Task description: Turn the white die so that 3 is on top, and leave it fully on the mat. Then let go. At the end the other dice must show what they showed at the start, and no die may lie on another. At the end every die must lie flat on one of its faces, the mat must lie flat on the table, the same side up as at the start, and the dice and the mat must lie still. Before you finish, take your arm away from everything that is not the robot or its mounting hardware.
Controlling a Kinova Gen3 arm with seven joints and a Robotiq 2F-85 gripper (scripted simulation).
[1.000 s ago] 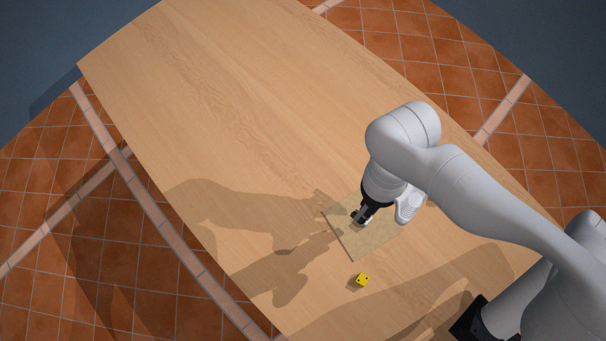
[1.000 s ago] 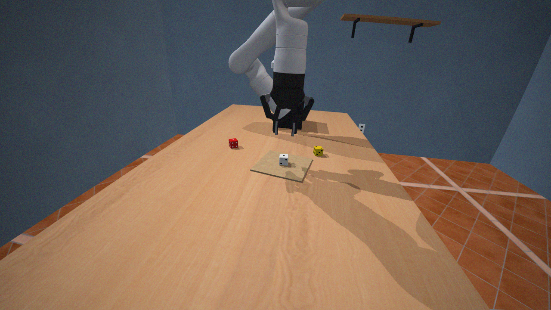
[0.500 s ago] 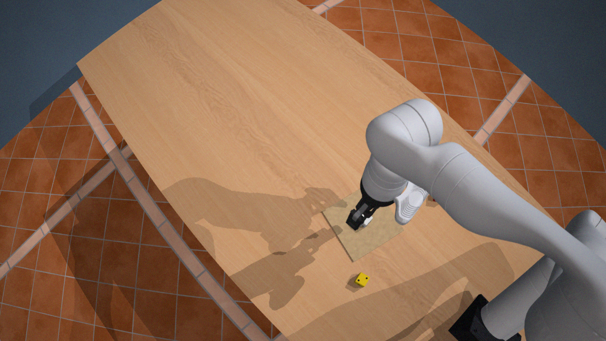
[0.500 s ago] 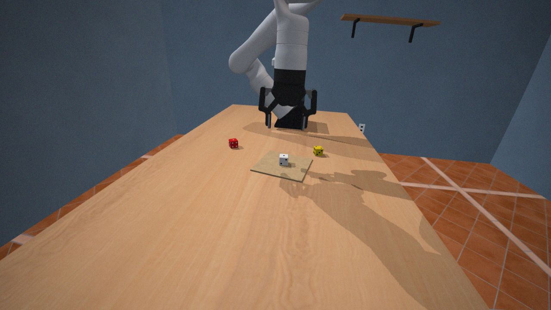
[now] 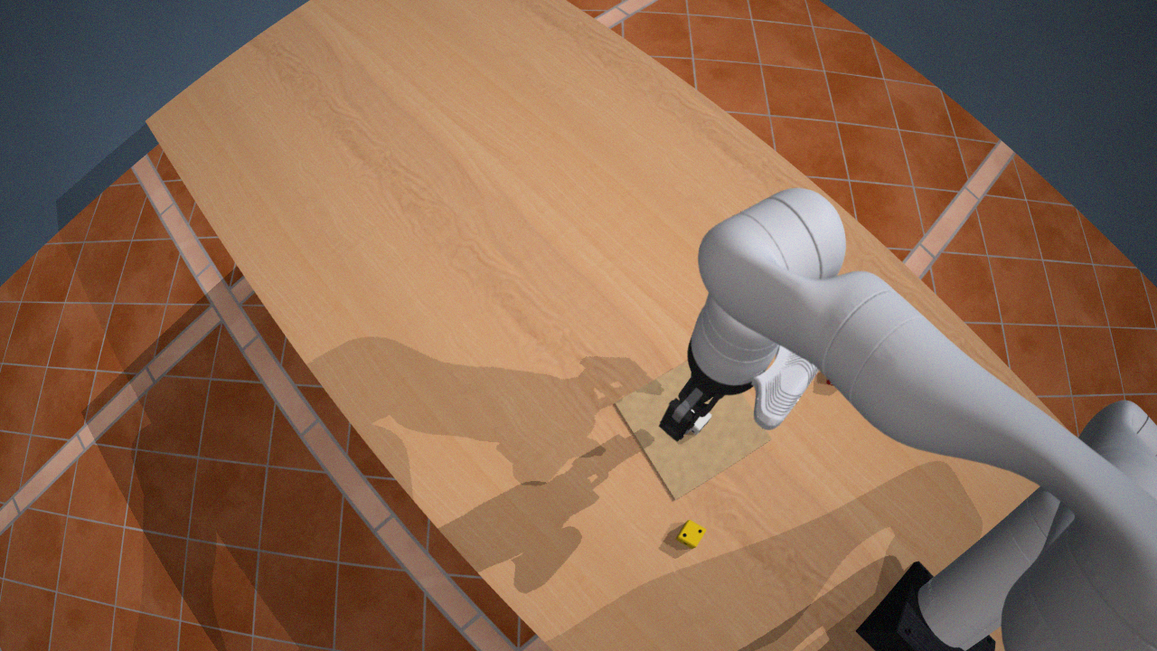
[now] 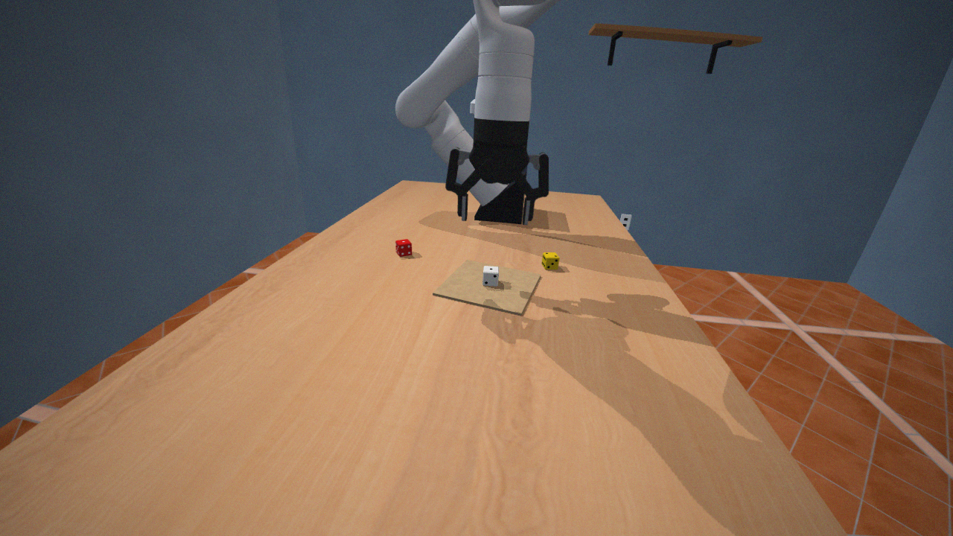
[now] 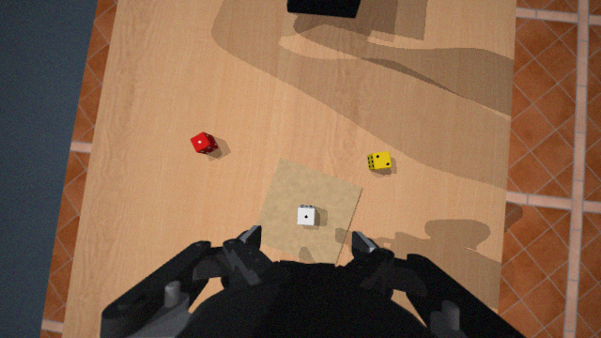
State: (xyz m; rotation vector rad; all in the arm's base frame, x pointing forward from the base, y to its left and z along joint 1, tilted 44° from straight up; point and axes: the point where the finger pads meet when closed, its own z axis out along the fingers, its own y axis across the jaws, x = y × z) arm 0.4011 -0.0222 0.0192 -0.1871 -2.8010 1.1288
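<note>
My gripper is now 10 cm above the white die. Also, from my hand: tan mat: 11 cm below; then yellow die: 11 cm to the left, 10 cm below, 8 cm behind; then red die: 16 cm to the right, 12 cm behind, 10 cm below.
</note>
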